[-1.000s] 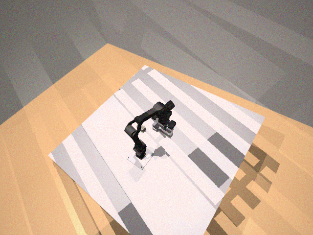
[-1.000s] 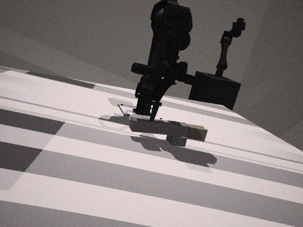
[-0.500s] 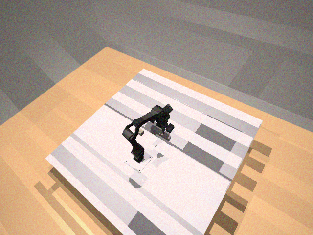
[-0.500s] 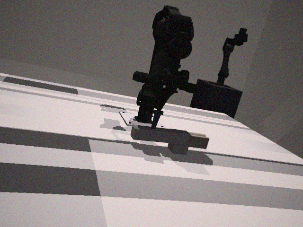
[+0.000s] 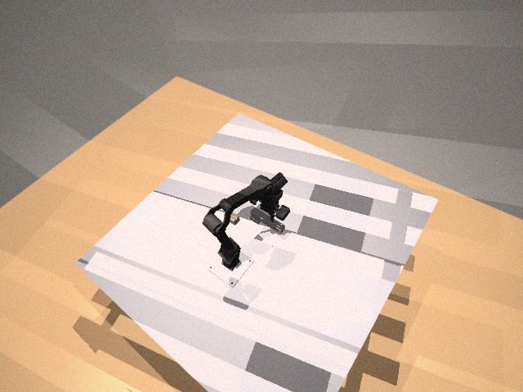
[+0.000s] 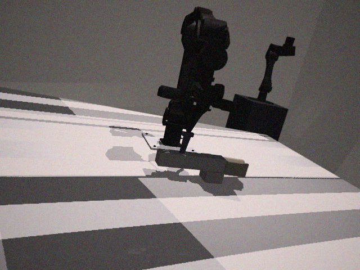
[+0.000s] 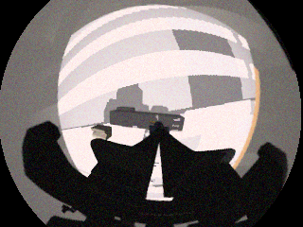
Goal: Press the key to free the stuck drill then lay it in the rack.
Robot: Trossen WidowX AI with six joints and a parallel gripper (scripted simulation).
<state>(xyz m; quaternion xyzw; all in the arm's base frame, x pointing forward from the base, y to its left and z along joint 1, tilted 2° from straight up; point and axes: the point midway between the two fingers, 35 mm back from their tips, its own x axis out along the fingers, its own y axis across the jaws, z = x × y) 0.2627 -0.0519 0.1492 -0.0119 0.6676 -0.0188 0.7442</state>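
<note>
Right now my gripper tip is 30 mm above the dark blue key. The rest, counted from my gripper tip: grey block: 80 mm below, 40 mm to the left, 10 mm behind; drill: 70 mm below, 60 mm to the left, 10 mm behind; rack: 200 mm to the left, 100 mm below, 80 mm behind.
</note>
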